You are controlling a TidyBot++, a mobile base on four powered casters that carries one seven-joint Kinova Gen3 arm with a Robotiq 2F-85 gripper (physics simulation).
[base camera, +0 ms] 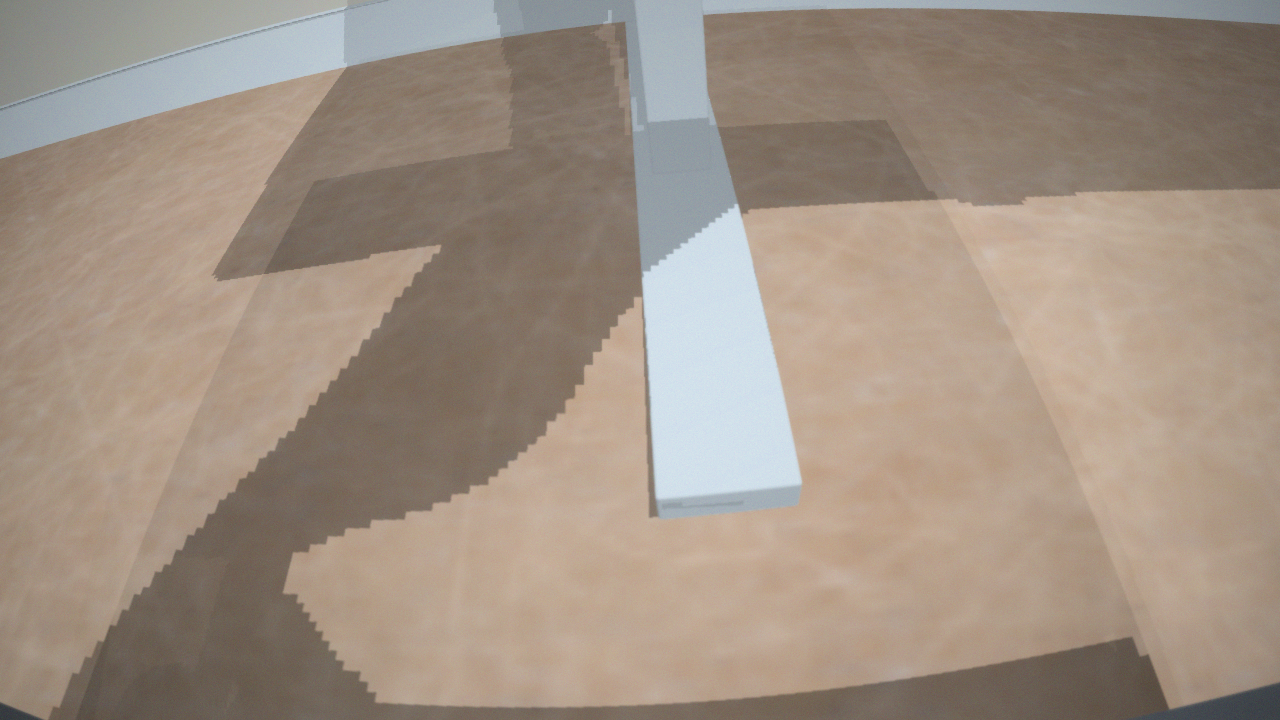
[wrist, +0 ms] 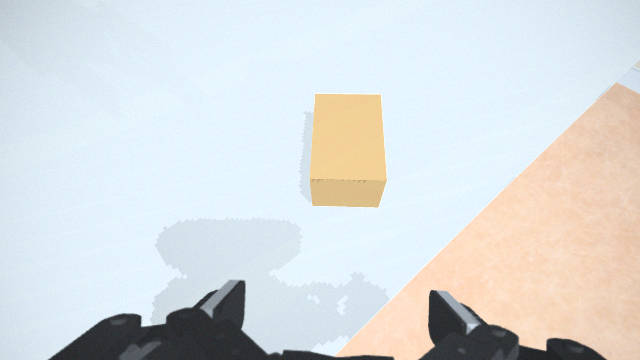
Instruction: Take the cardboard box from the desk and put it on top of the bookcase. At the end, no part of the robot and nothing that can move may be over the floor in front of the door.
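The cardboard box, a plain tan block, sits on the white desk top a little right of the middle in the wrist view. Its long side runs up and down in that view, and its near end face shows. My gripper is open and empty, with its two fingers wide apart at the bottom of the wrist view. It is above the desk, and the box appears beyond the fingertips, apart from them. The bookcase and the door do not show in either view.
The desk's edge runs diagonally at the right of the wrist view, with brown floor beyond it. In the base view a white desk foot extends along the floor toward the base. A white baseboard runs along the wall behind. Shadows lie on the floor.
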